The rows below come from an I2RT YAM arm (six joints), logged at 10 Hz.
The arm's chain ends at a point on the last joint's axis. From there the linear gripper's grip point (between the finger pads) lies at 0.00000 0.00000 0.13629 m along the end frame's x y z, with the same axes.
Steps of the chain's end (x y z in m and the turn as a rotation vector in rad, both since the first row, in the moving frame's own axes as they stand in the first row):
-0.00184, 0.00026, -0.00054, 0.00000, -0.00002, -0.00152
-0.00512, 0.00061, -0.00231, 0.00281, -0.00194, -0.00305
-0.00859, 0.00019, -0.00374, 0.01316, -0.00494, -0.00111
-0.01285, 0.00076, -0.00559, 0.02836, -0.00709, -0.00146
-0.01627, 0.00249, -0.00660, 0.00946, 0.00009, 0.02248
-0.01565, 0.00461, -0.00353, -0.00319, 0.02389, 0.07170
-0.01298, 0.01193, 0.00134, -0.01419, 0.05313, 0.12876
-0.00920, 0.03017, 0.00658, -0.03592, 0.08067, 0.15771
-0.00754, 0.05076, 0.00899, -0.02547, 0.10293, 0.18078
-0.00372, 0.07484, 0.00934, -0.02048, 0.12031, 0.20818
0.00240, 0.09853, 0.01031, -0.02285, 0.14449, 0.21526
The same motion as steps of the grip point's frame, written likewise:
-0.00184, 0.00026, -0.00054, 0.00000, -0.00002, -0.00152
-0.00538, 0.00023, -0.00231, 0.00281, -0.00194, -0.00305
-0.00926, -0.00160, -0.00375, 0.01316, -0.00494, -0.00111
-0.01382, -0.00310, -0.00565, 0.02836, -0.00709, -0.00146
-0.01624, 0.00120, -0.00661, 0.00946, 0.00009, 0.02248
-0.01241, 0.00516, -0.00357, -0.00319, 0.02389, 0.07170
-0.00589, 0.01432, 0.00113, -0.01419, 0.05313, 0.12876
0.00135, 0.03590, 0.00605, -0.03592, 0.08067, 0.15771
0.00607, 0.05547, 0.00823, -0.02547, 0.10293, 0.18078
0.01223, 0.07930, 0.00833, -0.02048, 0.12031, 0.20818
0.02154, 0.10372, 0.00886, -0.02285, 0.14449, 0.21526

